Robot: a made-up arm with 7 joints.
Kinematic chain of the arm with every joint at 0, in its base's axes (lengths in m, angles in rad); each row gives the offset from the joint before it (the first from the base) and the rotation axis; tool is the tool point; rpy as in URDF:
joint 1: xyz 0 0 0.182 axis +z
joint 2: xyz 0 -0.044 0.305 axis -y
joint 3: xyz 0 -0.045 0.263 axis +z
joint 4: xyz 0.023 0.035 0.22 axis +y
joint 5: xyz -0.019 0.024 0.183 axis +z
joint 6: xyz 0 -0.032 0.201 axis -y
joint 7: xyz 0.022 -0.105 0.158 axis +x
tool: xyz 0 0 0 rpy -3.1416 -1.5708 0
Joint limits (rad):
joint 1: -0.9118..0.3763
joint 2: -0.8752..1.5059
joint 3: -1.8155..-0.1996
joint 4: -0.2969..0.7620
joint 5: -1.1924..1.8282
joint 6: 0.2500..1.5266
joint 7: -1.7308..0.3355
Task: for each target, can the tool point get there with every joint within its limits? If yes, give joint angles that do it. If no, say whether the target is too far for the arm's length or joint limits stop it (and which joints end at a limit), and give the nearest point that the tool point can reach.
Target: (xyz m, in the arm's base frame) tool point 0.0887 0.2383 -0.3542
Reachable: no: joint limits stop it (at a limit: joint 1, joint 2, joint 3, joint 4, joint 6) | nearest point -0.4710 0.6836 0.2466 | short by 0.934 m
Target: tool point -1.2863 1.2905 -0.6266
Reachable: no: too far | nearest point -0.6871 0.6893 0.2787 | short by 1.241 m
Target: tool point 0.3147 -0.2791 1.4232
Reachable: yes | joints -0.2263 -0.3880 -0.7037 0.2032 0.2409 0.6797 -1.0749
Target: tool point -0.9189 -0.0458 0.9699
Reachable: yes | joints -0.3629 1.0486 -1.6277 0.2735 1.5015 0.3630 -1.4839
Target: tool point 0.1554 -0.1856 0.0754
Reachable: no: joint limits stop it (at a limit: joint 2, joint 3, joint 4, joint 5, joint 6) | nearest point 0.5186 -0.6194 0.6136 | short by 0.781 m
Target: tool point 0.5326 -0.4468 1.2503
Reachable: yes | joints -0.1685 -0.5995 -1.1572 0.3175 1.0621 0.4175 -1.3524
